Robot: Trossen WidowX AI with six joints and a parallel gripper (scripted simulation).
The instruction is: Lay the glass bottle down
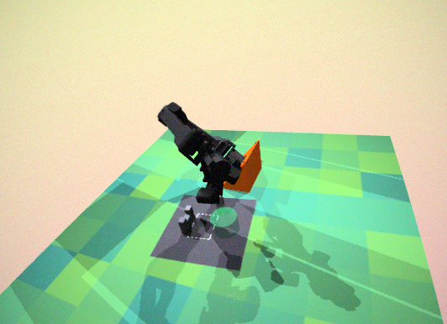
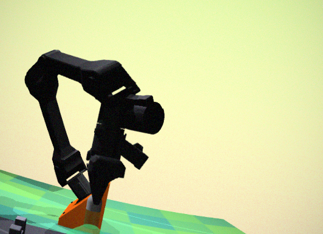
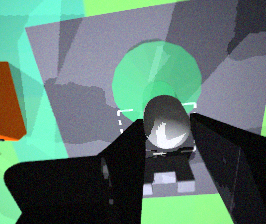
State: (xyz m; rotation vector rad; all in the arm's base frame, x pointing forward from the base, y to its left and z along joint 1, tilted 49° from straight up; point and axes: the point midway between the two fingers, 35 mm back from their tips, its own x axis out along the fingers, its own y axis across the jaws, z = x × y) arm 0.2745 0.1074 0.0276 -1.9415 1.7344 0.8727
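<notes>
Now: the glass bottle 5 cm below my gripper tip. The rest, counted from my gripper tip: grey mat: 14 cm below, 7 cm to the right, 1 cm ahead.
</notes>
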